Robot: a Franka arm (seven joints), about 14 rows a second.
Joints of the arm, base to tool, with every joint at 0 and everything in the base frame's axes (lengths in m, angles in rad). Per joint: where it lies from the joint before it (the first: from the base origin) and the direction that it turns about. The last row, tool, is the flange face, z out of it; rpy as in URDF.
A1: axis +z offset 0 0 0.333
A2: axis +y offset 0 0 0
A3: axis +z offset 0 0 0.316
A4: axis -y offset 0.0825 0 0
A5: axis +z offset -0.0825 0 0.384
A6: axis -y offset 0 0 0
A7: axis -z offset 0.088 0 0
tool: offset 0 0 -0.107 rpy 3.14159 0 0
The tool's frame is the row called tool.
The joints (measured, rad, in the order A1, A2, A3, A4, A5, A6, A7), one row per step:
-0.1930 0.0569 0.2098 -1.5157 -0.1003 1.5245 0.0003
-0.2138 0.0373 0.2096 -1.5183 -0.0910 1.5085 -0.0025
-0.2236 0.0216 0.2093 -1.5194 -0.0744 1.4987 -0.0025
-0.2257 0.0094 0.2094 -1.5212 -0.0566 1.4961 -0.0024
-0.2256 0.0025 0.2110 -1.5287 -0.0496 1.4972 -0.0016
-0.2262 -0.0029 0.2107 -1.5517 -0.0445 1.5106 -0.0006
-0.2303 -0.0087 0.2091 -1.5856 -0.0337 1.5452 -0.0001
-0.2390 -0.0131 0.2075 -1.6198 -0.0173 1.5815 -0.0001
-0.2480 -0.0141 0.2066 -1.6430 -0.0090 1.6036 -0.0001
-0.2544 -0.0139 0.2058 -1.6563 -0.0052 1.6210 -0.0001
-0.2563 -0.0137 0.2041 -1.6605 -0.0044 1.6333 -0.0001
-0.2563 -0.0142 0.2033 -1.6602 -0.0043 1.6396 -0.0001
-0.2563 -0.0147 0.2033 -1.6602 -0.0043 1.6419 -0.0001
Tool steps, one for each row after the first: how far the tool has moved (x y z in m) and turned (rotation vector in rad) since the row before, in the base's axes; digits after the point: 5 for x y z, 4 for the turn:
-0.00756 -0.00977 0.00823 0.0054 -0.0004 -0.0195
-0.00576 -0.00280 0.00712 0.0133 -0.0046 -0.0105
-0.00389 0.00172 0.00543 0.0151 -0.0078 -0.0016
-0.00197 0.00220 0.00028 0.0055 -0.0005 0.0012
-0.00047 0.00048 -0.00671 0.0040 0.0042 -0.0011
0.00127 -0.00151 -0.00987 0.0095 -0.0065 -0.0048
0.00144 -0.00363 -0.01069 0.0153 -0.0068 -0.0097
0.00093 -0.00457 -0.00856 0.0081 -0.0002 -0.0100
0.00110 -0.00365 -0.00493 0.0037 -0.0041 -0.0073
0.00106 -0.00198 -0.00104 0.0005 -0.0079 -0.0036
0.00055 -0.00043 0.00096 -0.0004 -0.0071 -0.0008
0.00012 0.00002 0.00047 -0.0002 -0.0028 0.0000

